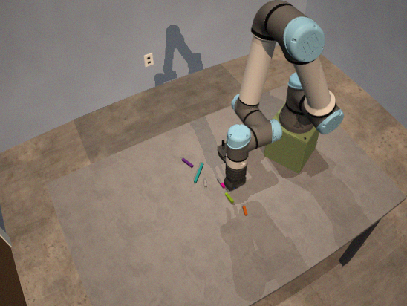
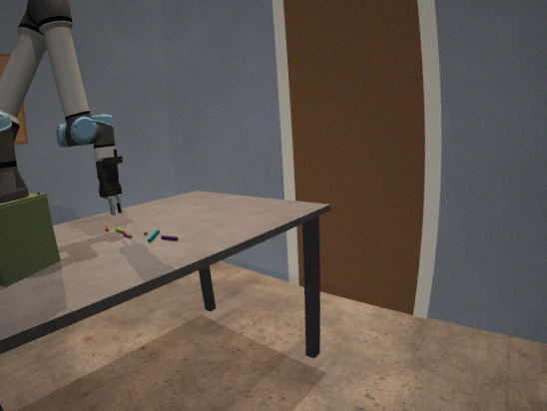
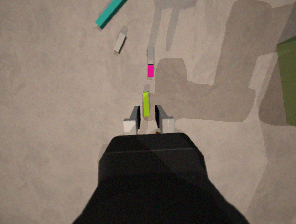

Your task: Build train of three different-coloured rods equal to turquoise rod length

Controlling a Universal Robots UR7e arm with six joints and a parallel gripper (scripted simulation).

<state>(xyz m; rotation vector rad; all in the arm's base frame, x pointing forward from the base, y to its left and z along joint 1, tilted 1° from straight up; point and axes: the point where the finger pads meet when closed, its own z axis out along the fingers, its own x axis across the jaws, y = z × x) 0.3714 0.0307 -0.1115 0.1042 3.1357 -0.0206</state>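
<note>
Right now my hand is 8 cm above the lime rod. The rest, counted from my hand: turquoise rod 3 cm ahead, 18 cm to the right, 8 cm below; magenta rod 1 cm behind, 6 cm to the right, 8 cm below; orange rod 1 cm behind, 9 cm to the left, 8 cm below.
</note>
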